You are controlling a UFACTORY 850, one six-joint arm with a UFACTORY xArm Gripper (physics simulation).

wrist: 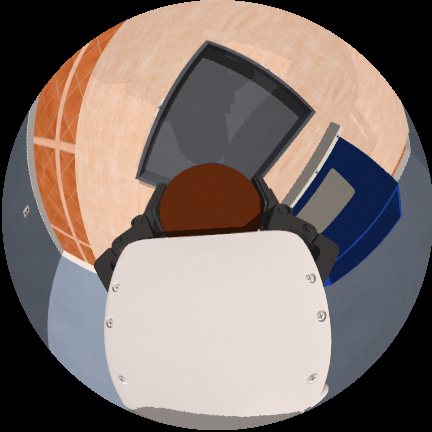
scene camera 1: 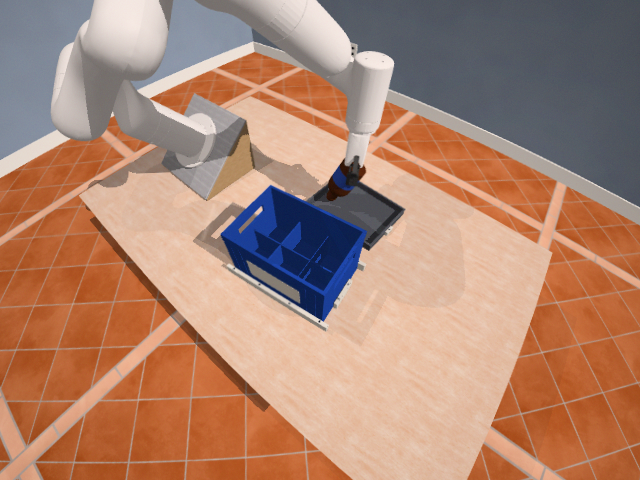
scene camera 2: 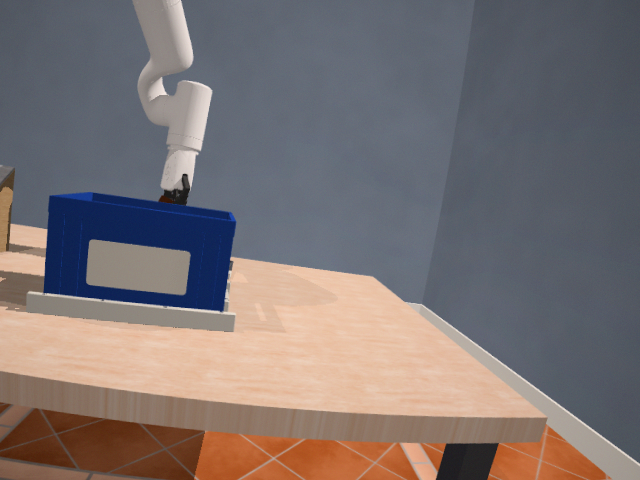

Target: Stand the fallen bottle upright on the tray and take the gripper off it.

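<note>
A brown bottle (scene camera 1: 338, 186) (scene camera 2: 165, 199) (wrist: 210, 205) with a blue label is steeply tilted, neck down and base up, over the end of the dark grey tray (scene camera 1: 374, 209) (wrist: 215, 100) nearer the arm's base. My gripper (scene camera 1: 353, 177) (scene camera 2: 180, 196) (wrist: 209, 191) is shut on the bottle, with one black finger on each side. In the wrist view the bottle's round base faces the camera and hides its neck. In scene camera 2 the crate hides the tray and most of the bottle. I cannot tell whether the neck touches the tray.
A blue crate (scene camera 1: 313, 302) (scene camera 2: 209, 273) (wrist: 372, 195) with inner dividers stands close beside the tray. A pale strip (scene camera 1: 279, 297) (scene camera 2: 129, 313) runs along its foot. The arm's wedge-shaped mount (scene camera 1: 235, 162) stands on the table (scene camera 1: 439, 361) (scene camera 2: 336, 361), beyond the crate.
</note>
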